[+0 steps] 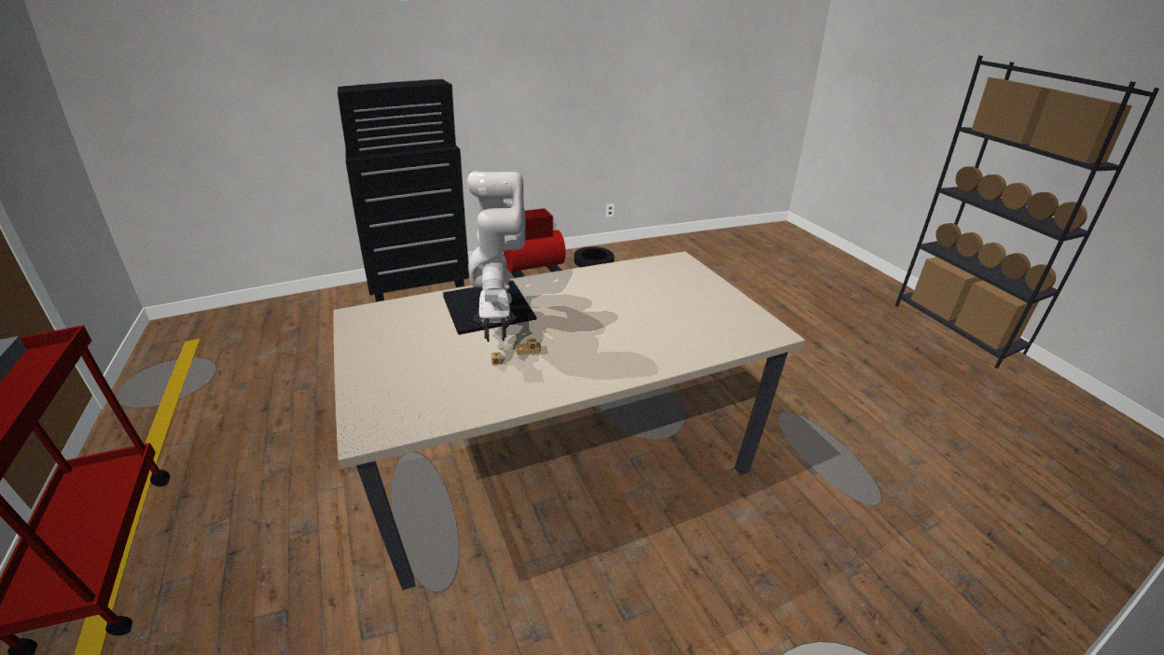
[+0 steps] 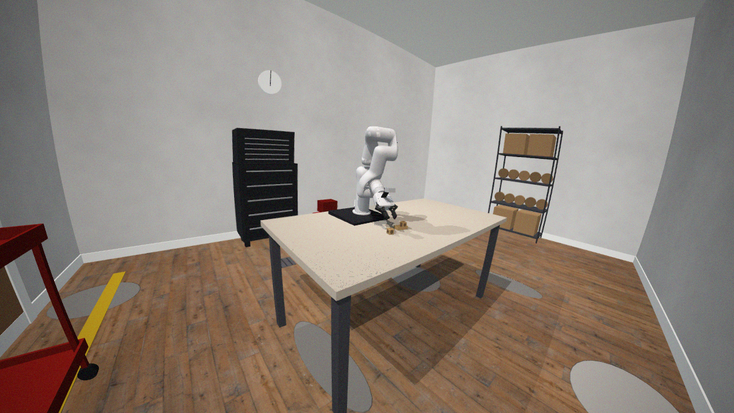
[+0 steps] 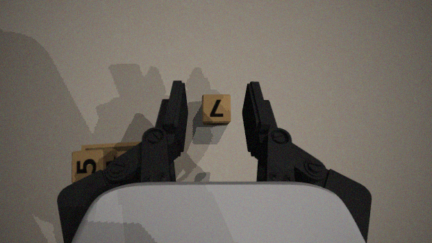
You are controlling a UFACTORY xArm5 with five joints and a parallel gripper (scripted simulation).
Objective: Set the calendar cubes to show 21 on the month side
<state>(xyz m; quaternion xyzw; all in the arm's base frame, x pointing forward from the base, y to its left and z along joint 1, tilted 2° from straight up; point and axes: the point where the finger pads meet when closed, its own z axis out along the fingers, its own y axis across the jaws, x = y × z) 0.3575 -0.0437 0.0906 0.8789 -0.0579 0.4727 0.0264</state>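
My hand is 80 mm above the wooden digit cube and 20 mm short of it. Also, from my hand: wooden tray (110 mm to the left, 90 mm below, 30 mm behind).
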